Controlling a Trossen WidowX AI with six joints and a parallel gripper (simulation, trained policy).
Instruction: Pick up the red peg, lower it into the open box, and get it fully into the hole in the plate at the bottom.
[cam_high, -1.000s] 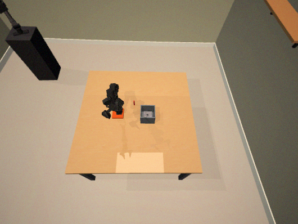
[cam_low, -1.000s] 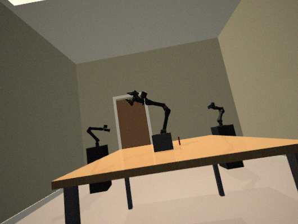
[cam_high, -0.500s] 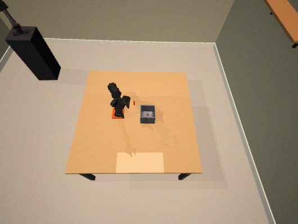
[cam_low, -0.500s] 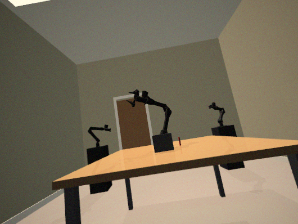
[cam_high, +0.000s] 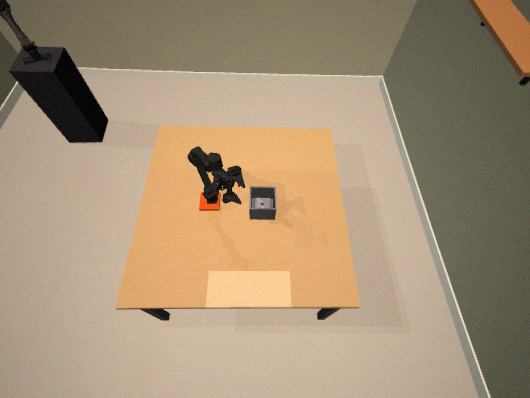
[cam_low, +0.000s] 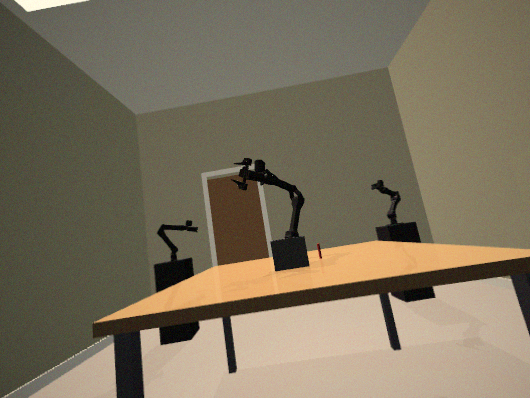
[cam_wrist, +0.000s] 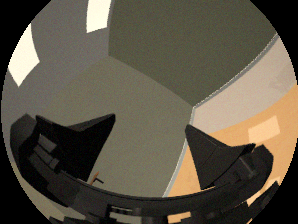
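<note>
Now: gripper tip 3 cm past the red peg, 41 cm to the right of it and 51 cm above it. The rest, counted from my gripper tip: plate: 11 cm ahead, 23 cm to the left, 51 cm below.
</note>
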